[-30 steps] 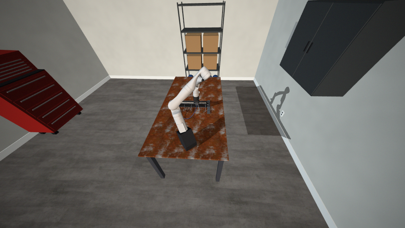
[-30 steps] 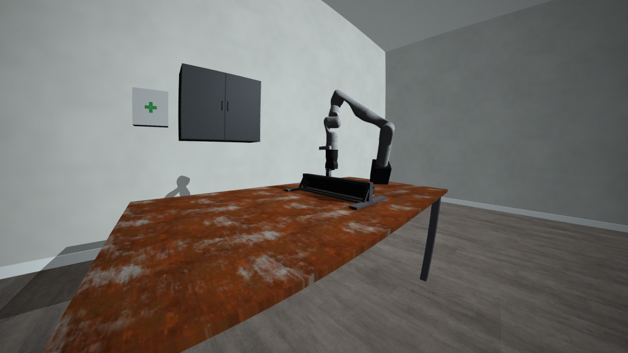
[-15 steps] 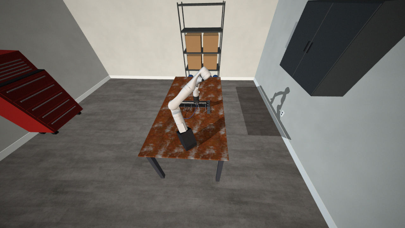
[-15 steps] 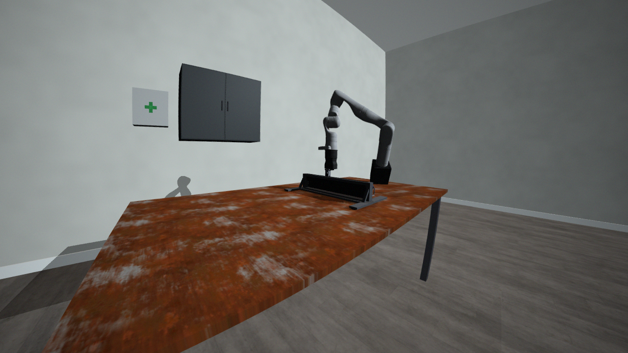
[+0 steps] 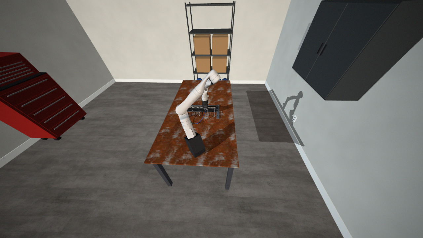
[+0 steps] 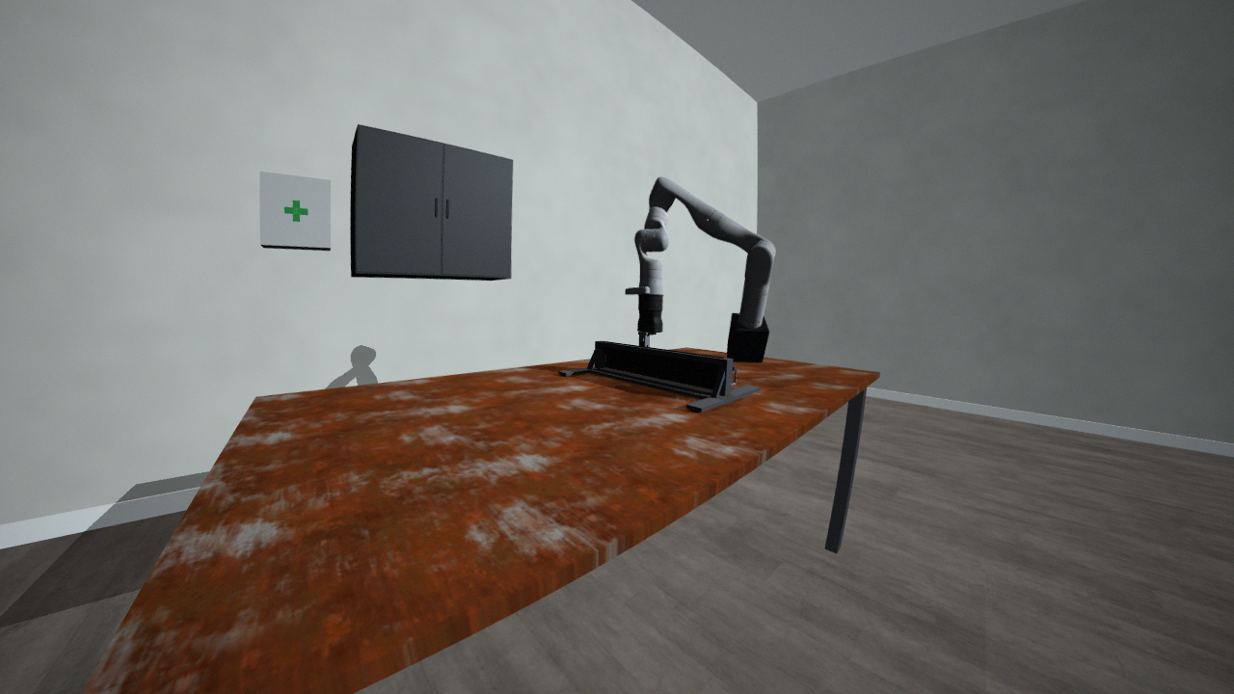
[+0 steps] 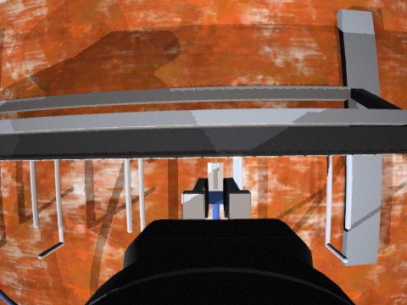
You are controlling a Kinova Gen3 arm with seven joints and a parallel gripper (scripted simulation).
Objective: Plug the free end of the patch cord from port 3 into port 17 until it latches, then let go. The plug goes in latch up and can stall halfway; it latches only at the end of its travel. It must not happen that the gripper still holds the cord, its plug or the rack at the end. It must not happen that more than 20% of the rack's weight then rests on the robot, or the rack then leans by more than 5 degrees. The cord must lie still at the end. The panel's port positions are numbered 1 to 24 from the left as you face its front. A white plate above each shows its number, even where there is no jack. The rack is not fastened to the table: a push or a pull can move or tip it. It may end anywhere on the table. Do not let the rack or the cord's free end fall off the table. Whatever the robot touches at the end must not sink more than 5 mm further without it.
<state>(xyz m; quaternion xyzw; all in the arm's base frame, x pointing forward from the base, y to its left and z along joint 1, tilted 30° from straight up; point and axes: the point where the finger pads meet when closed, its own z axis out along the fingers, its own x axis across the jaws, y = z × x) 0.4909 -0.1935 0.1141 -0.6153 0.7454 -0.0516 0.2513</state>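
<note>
The plug is 10 mm below my hand and 10 mm ahead of it.
</note>
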